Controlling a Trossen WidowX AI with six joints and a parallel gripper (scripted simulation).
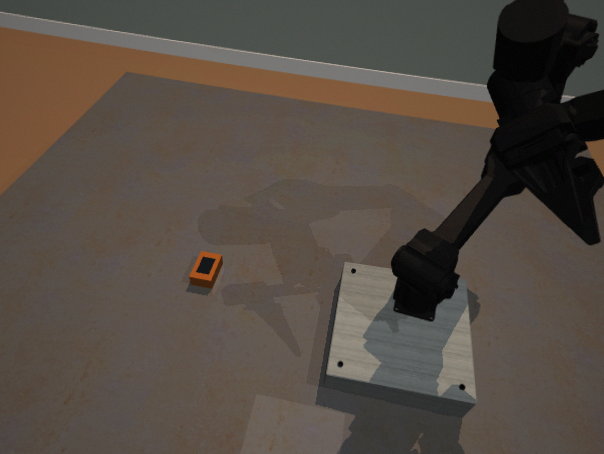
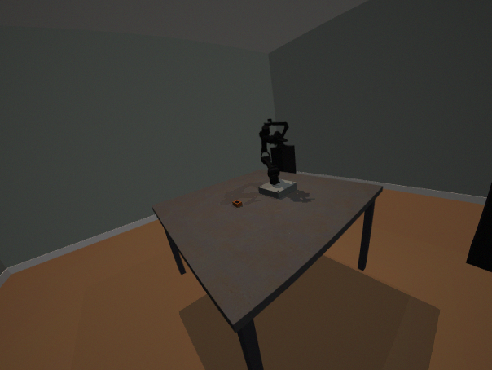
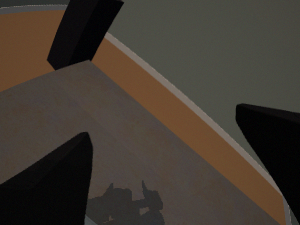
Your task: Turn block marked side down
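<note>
Now: gripper tip 470 mm short of the orange block, 50 mm to the left of it and 330 mm above it.
</note>
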